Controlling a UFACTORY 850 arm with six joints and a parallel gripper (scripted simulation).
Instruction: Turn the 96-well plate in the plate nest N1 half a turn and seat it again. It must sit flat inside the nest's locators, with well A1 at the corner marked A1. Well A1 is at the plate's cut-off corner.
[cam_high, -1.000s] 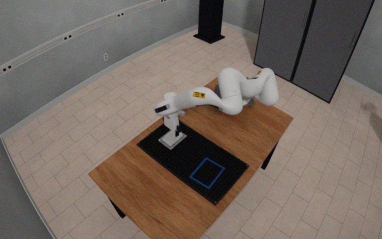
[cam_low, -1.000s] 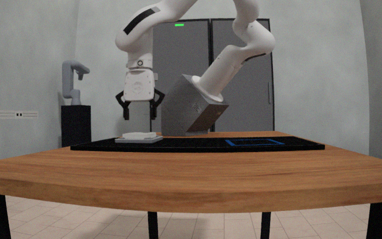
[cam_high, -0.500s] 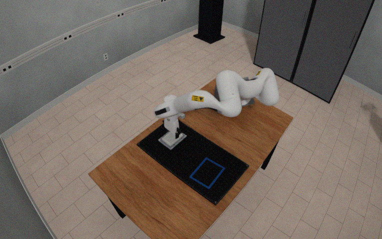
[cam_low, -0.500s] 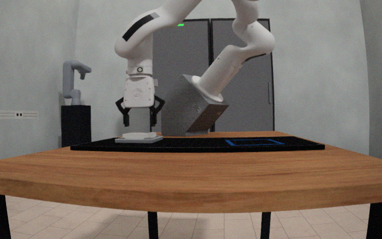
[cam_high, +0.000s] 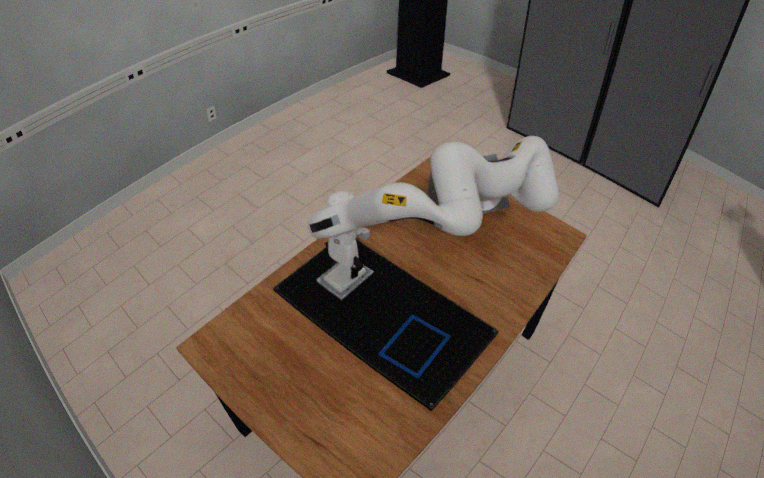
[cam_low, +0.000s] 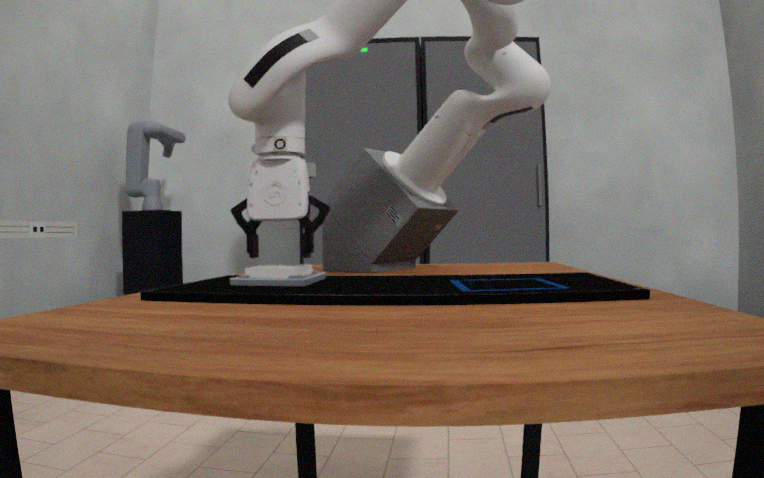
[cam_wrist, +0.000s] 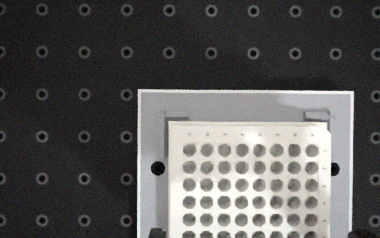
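The white 96-well plate is 3 cm below my hand. From my hand the other things lie so: grey plate nest 4 cm below.
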